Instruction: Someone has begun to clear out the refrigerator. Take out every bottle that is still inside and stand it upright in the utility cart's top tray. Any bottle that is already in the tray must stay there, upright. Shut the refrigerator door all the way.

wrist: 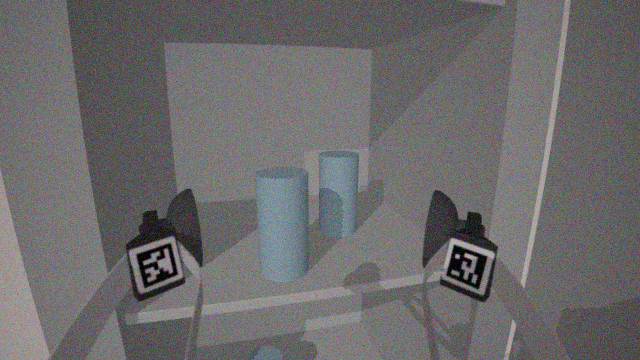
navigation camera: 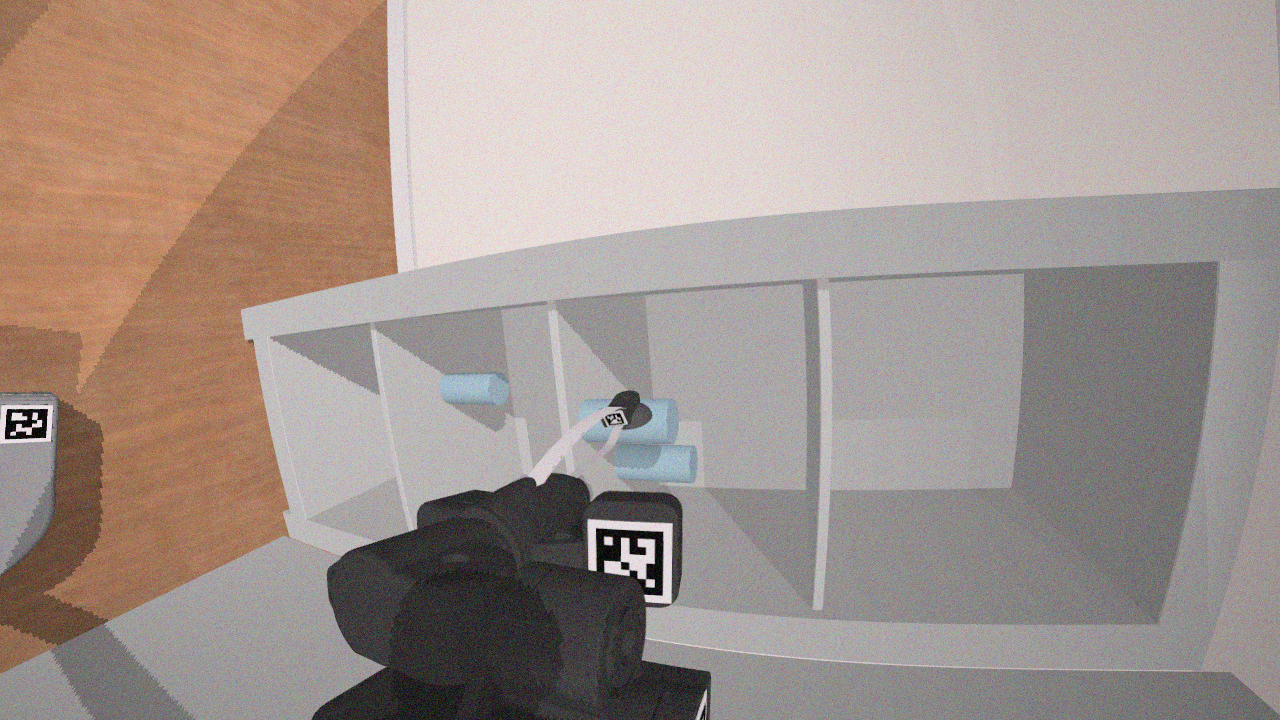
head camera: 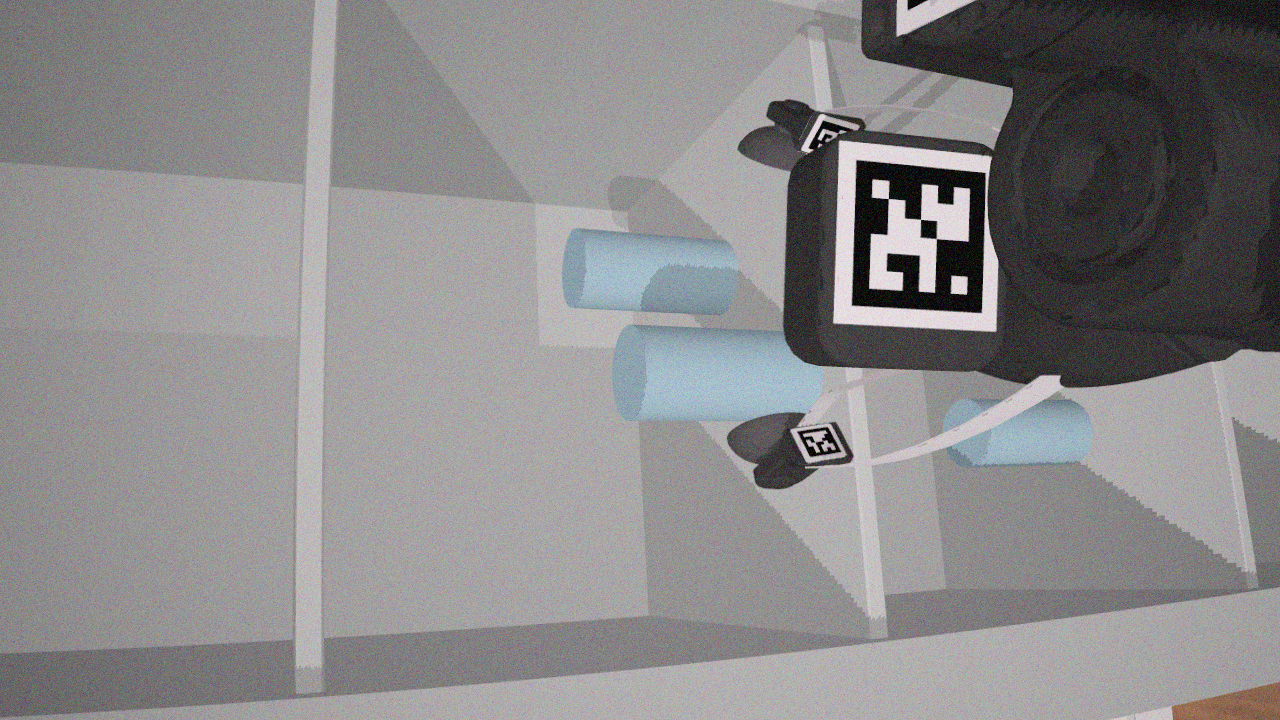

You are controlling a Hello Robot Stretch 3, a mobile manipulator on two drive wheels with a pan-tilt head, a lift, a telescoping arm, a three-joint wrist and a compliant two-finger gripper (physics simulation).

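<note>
The refrigerator [navigation camera: 895,644] stands open. On its middle shelf, a light-blue bottle [head camera: 716,385] [navigation camera: 664,422] [wrist: 283,230] stands upright near the shelf front. A second blue bottle [head camera: 613,268] [navigation camera: 675,463] [wrist: 339,192] stands behind it, to its right in the wrist view. A third blue bottle [head camera: 1065,434] [navigation camera: 472,388] [wrist: 268,354] stands one shelf lower. My gripper [head camera: 768,293] [wrist: 313,216] is open, at the middle shelf's front edge. In the wrist view the front bottle is seen between the fingers, with a gap on both sides. The cart's tray does not show.
The middle shelf's edge [head camera: 866,537] [wrist: 240,306] is just below the fingers. Another shelf edge [head camera: 310,447] [navigation camera: 822,447] is above. A grey panel, apparently the open door [navigation camera: 232,626], lies along one side, and a white panel [navigation camera: 805,98] along the other. Wooden floor [navigation camera: 223,134] shows.
</note>
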